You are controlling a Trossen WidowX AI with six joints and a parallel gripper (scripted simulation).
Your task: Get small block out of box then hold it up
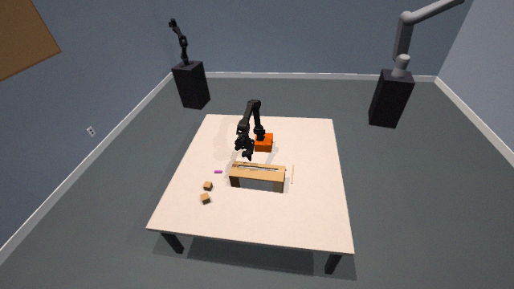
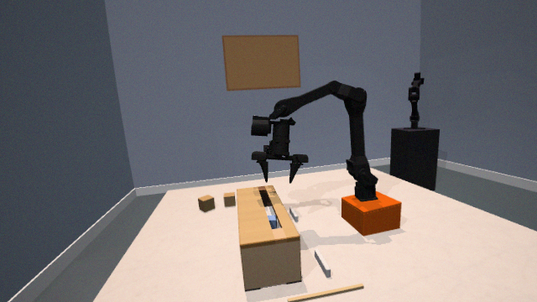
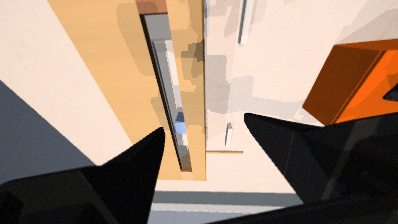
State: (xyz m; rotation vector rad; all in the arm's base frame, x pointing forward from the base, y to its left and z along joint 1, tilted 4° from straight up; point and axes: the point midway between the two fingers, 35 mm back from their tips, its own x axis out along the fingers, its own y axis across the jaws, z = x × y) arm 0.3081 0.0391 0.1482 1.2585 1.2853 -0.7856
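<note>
My gripper tip is now 100 mm above the blue block, 90 mm to the right of it and 30 mm short of it. From my gripper tip the other things lie so: thin wooden stick: 290 mm to the left, 180 mm below, 90 mm behind; then box: 120 mm below, 60 mm to the left, 30 mm ahead.
</note>
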